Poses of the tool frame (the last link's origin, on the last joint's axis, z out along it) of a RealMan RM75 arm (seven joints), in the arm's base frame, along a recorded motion.
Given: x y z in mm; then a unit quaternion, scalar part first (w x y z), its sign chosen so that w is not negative.
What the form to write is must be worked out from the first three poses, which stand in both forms.
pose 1, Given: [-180 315 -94 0.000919 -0.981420 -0.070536 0.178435]
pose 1, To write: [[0.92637 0.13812 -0.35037 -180], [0.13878 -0.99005 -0.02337 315], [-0.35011 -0.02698 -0.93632 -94], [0 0 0 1]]
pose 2, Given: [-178 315 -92 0.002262 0.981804 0.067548 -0.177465]
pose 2, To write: [[0.92789 0.13344 -0.34817 -178], [0.13183 -0.99086 -0.02842 315], [-0.34878 -0.01953 -0.93700 -92], [0 0 0 1]]
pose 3, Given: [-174 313 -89 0.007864 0.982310 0.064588 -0.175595]
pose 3, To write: [[0.92999 0.12965 -0.34396 -174], [0.12413 -0.99153 -0.03813 313], [-0.34599 -0.00723 -0.93821 -89], [0 0 0 1]]
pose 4, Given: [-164 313 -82 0.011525 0.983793 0.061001 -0.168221]
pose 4, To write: [[0.93596 0.12390 -0.32958 -164], [0.11615 -0.99229 -0.04320 313], [-0.33240 0.00215 -0.94314 -82], [0 0 0 1]]
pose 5, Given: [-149 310 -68 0.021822 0.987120 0.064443 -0.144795]
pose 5, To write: [[0.94976 0.13355 -0.28305 -149], [0.12091 -0.99074 -0.06174 310], [-0.28867 0.02442 -0.95712 -68], [0 0 0 1]]
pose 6, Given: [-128 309 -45 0.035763 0.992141 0.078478 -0.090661]
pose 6, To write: [[0.97124 0.16221 -0.17428 -128], [0.14924 -0.98512 -0.08519 309], [-0.18551 0.05673 -0.98100 -45], [0 0 0 1]]
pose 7, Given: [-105 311 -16 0.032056 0.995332 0.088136 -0.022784]
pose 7, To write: [[0.98343 0.17691 -0.03970 -105], [0.17399 -0.98241 -0.06783 311], [-0.05101 0.05980 -0.99691 -16], [0 0 0 1]]
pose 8, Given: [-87 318 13 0.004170 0.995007 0.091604 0.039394]
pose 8, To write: [[0.98011 0.18196 0.07916 -87], [0.18262 -0.98318 -0.00108 318], [0.07763 0.01552 -0.99686 13], [0 0 0 1]]
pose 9, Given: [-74 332 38 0.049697 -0.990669 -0.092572 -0.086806]
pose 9, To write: [[0.96779 0.19204 0.16279 -74], [0.17479 -0.97792 0.11454 332], [0.18119 -0.08239 -0.97999 38], [0 0 0 1]]
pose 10, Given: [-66 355 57 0.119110 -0.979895 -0.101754 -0.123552]
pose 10, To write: [[0.94876 0.22885 0.21790 -66], [0.16998 -0.95092 0.25857 355], [0.26638 -0.20829 -0.94110 57], [0 0 0 1]]
